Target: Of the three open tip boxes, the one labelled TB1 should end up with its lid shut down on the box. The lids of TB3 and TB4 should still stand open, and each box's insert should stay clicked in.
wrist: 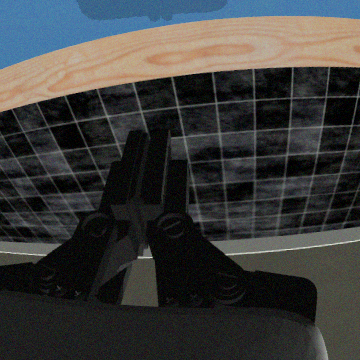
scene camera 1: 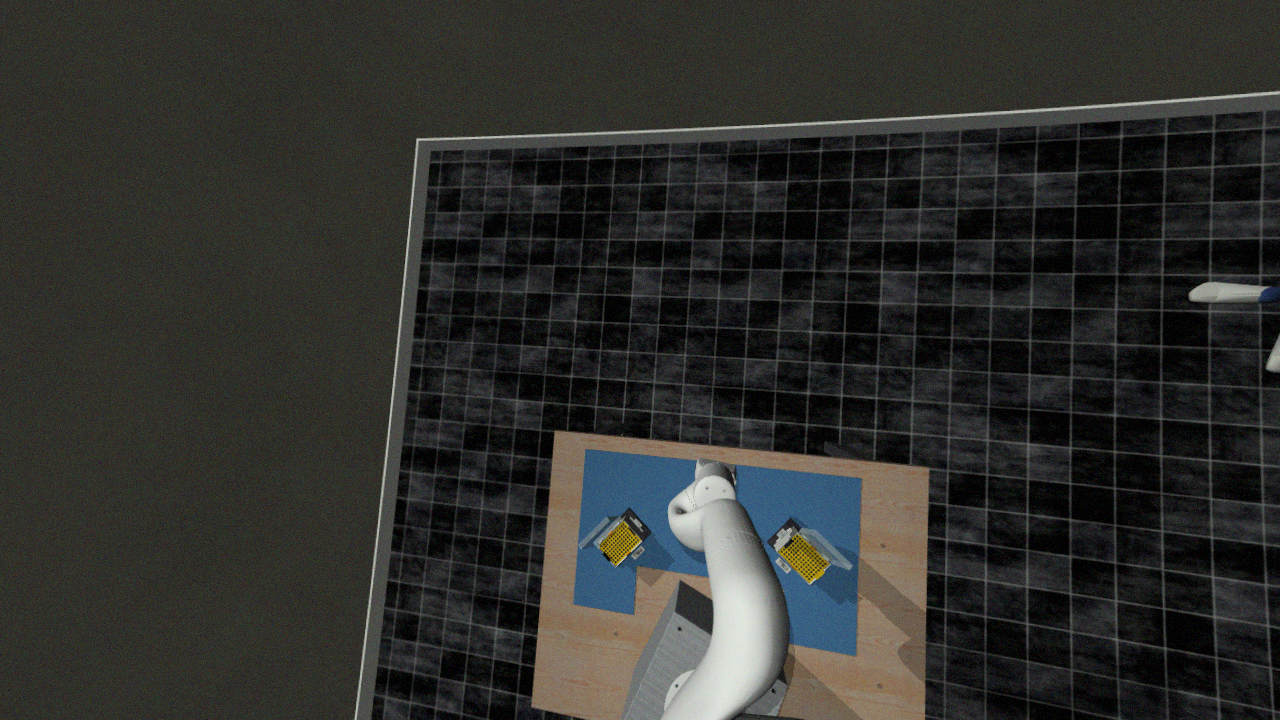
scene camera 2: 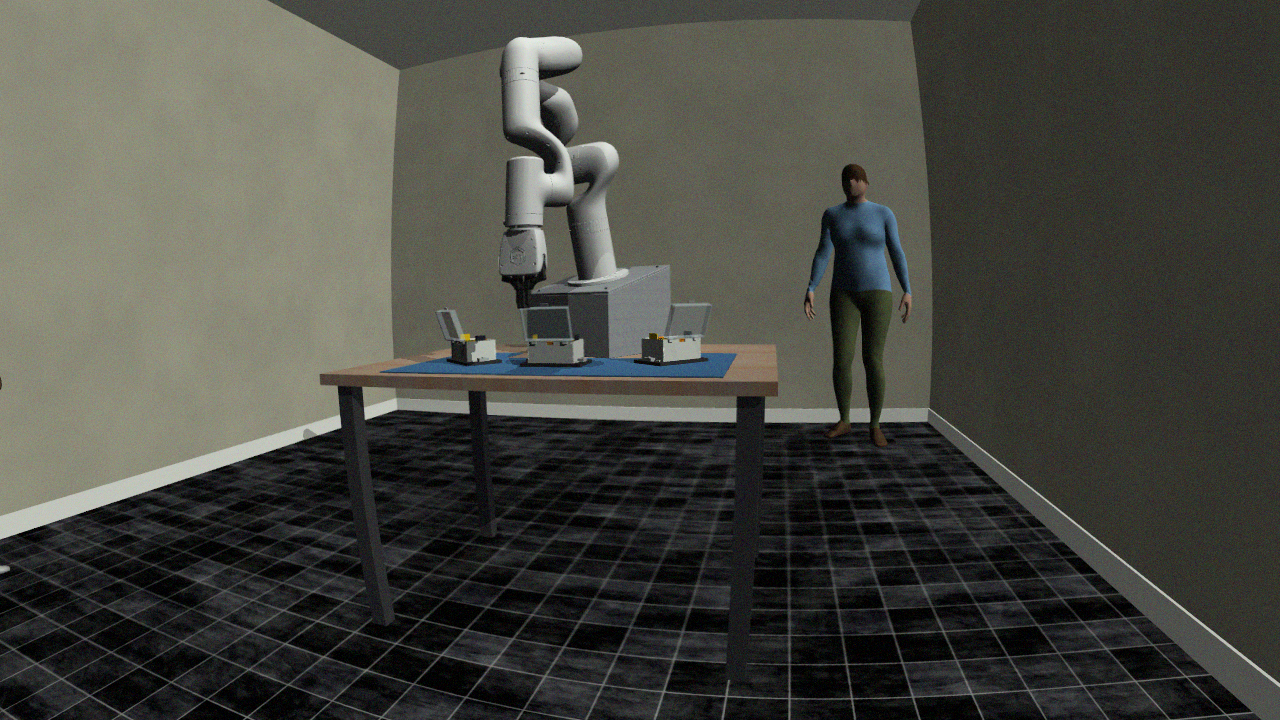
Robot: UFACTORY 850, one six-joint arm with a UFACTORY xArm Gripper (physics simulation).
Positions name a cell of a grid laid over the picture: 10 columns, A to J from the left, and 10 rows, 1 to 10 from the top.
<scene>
A blue mat (scene camera 1: G9): 1.50 m from the lens. A tip box (scene camera 1: G8): 1.38 m from the lens.
</scene>
